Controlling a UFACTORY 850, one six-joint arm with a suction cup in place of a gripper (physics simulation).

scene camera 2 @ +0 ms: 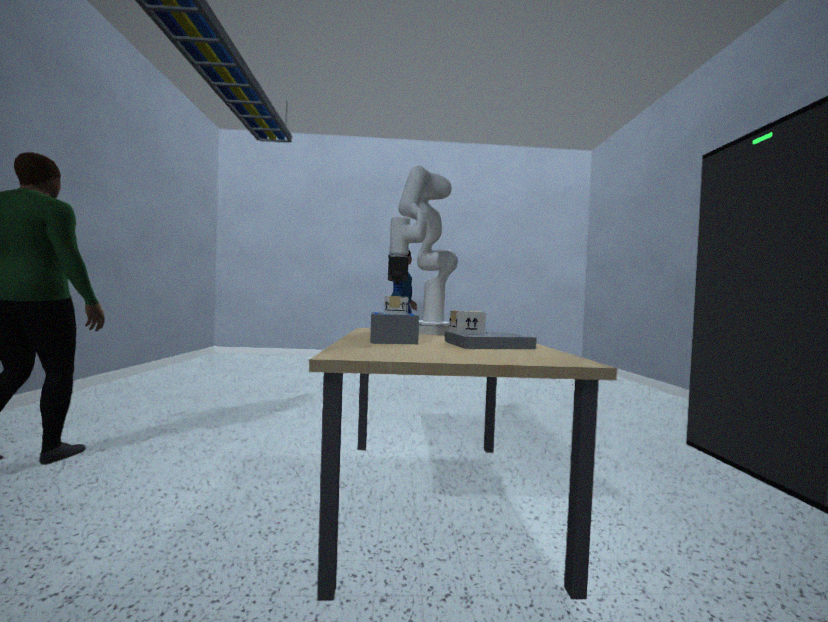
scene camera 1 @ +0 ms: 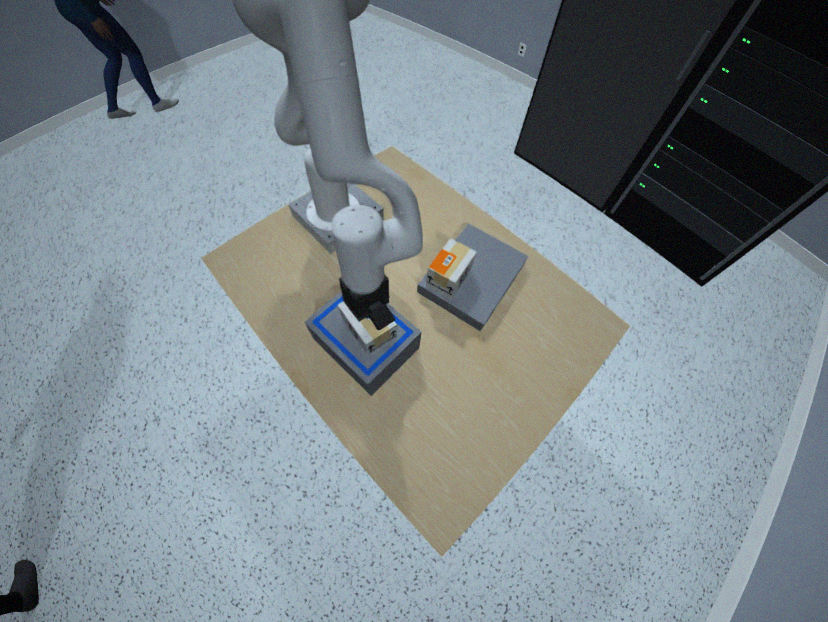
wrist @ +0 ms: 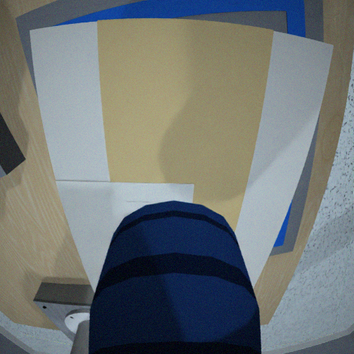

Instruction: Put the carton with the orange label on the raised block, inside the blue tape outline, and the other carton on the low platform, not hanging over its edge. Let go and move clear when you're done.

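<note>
The carton with the orange label [scene camera 1: 449, 264] [scene camera 2: 471, 322] stands upright on the low platform [scene camera 1: 498, 267] [scene camera 2: 498, 342], near its left corner; I cannot tell if its base overhangs. The other carton, tan and white [scene camera 1: 382, 338] [scene camera 2: 395, 304] [wrist: 150, 100], sits on the raised block [scene camera 1: 369, 384] [scene camera 2: 394, 329], within the blue tape outline [scene camera 1: 341, 348] [wrist: 297, 20] as far as shows. My blue suction cup [wrist: 175, 207] is low over this carton's white label, with what looks like a very small gap. It seems to hold nothing. The arm hides the cup in scene camera 1.
The robot base [scene camera 1: 302, 208] stands on the wooden table [scene camera 1: 468, 428] [scene camera 2: 461, 368], behind the raised block. A dark server rack [scene camera 1: 589, 133] stands beyond the table. A person in green [scene camera 2: 36, 247] stands at the left, and a person in blue [scene camera 1: 123, 46] is near the wall.
</note>
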